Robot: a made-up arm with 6 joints.
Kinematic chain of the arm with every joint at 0, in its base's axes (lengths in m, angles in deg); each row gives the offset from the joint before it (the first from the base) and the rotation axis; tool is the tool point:
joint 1: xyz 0 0 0.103 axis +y
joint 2: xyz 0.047 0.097 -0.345 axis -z
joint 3: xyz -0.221 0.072 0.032 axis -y
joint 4: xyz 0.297 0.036 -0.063 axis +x
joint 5: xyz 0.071 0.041 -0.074 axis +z
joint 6: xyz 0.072 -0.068 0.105 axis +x
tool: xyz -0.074 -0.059 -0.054
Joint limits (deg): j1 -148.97..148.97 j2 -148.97..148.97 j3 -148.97..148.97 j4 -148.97..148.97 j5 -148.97..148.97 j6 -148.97..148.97
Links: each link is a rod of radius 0.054 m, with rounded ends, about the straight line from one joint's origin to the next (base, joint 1, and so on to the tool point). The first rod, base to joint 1, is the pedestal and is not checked.
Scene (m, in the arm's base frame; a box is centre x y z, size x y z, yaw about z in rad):
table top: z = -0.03
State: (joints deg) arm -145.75 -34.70 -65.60 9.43 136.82 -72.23
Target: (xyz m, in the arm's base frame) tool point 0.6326 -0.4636 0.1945
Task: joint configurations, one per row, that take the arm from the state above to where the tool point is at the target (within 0.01 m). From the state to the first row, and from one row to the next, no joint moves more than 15 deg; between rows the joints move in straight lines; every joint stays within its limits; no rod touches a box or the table.
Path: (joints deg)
1: -141.90 -44.29 -80.51 4.38 138.50 -70.04
2: -138.06 -53.88 -95.42 -0.67 140.18 -67.84
3: -134.21 -63.47 -110.34 -5.72 141.86 -65.65
4: -130.37 -73.06 -125.25 -10.77 143.53 -63.46
5: -126.52 -82.66 -140.16 -15.82 145.21 -61.26

